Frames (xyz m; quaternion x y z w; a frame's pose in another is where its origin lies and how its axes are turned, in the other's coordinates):
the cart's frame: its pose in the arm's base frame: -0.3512 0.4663 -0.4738 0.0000 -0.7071 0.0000 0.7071
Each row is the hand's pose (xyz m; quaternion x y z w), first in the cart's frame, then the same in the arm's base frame.
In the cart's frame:
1: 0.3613 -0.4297 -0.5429 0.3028 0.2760 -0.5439 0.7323
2: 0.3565 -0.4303 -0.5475 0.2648 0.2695 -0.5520 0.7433
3: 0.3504 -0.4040 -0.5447 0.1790 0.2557 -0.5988 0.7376
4: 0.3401 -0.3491 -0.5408 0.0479 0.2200 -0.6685 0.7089
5: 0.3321 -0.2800 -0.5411 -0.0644 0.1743 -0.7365 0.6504
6: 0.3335 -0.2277 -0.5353 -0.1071 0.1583 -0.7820 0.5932
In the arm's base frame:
1: 0.1917 0.0366 -0.1125 0.5987 -0.3227 -0.1705 0.7130
2: 0.1963 0.0360 -0.1173 0.5776 -0.3350 -0.2031 0.7162
3: 0.1935 0.0623 -0.1234 0.5500 -0.3407 -0.2968 0.7024
4: 0.1896 0.1172 -0.1337 0.5065 -0.3457 -0.4388 0.6568
5: 0.1899 0.1863 -0.1417 0.4753 -0.3367 -0.5663 0.5832
6: 0.1841 0.2386 -0.1403 0.4772 -0.3075 -0.6287 0.5314

